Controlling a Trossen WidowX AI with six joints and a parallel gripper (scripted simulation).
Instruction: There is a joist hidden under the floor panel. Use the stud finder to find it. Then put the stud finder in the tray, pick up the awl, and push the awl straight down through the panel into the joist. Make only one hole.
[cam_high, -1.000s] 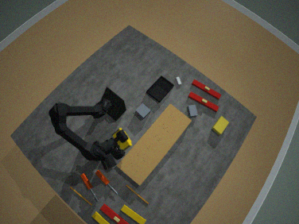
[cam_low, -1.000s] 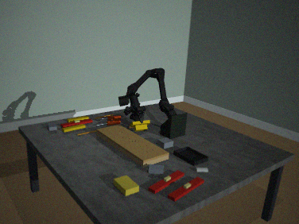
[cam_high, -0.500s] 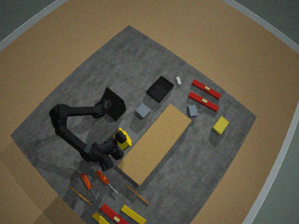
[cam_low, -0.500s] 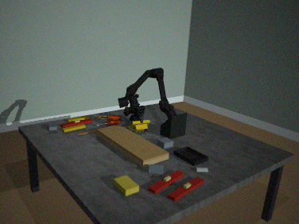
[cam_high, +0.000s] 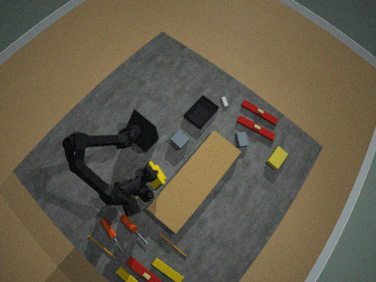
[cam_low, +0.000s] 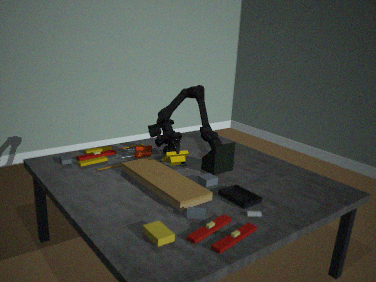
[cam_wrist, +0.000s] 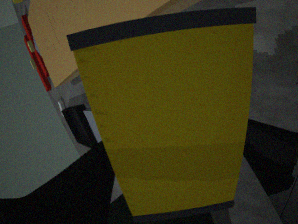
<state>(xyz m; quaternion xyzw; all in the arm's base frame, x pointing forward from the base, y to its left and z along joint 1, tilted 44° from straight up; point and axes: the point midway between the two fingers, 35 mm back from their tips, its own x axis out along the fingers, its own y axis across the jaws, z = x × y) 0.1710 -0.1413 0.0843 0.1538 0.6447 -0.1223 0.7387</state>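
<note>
Now: the awl 13 cm to the right of my gripper tip, 6 cm below it and 2 cm behind it. Also, from my gripper tip: black tray: 43 cm to the left, 6 cm below, 1 cm ahead; small white piece: 57 cm to the left, 9 cm ahead, 7 cm below; yellow stud finder: 2 cm to the left, 2 cm below.
</note>
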